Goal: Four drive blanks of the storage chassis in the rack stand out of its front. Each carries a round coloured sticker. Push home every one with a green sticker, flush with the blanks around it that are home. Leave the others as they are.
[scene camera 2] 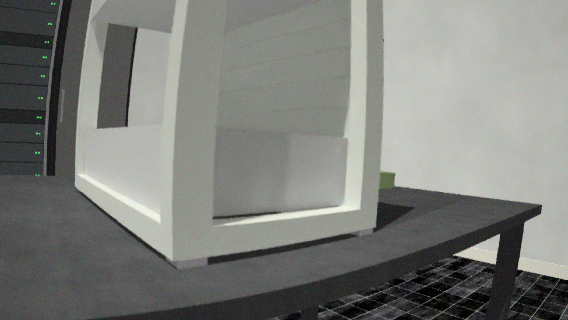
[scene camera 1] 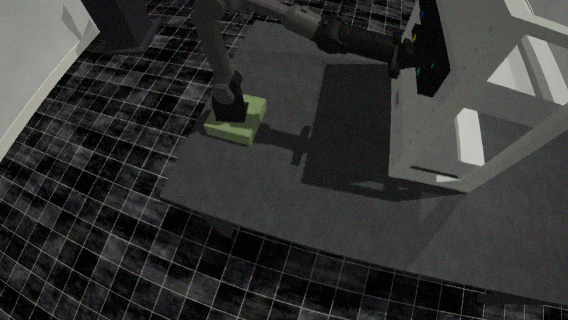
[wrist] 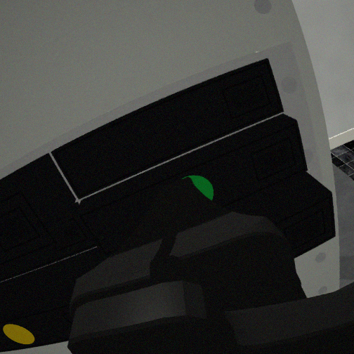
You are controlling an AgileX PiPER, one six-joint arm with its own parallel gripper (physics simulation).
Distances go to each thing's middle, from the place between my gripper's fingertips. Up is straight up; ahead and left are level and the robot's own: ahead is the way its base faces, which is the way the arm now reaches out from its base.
My gripper is now 180 mm short of the pale rack [scene camera 2: 263, 113], 140 mm to the right of it and 100 mm above it.
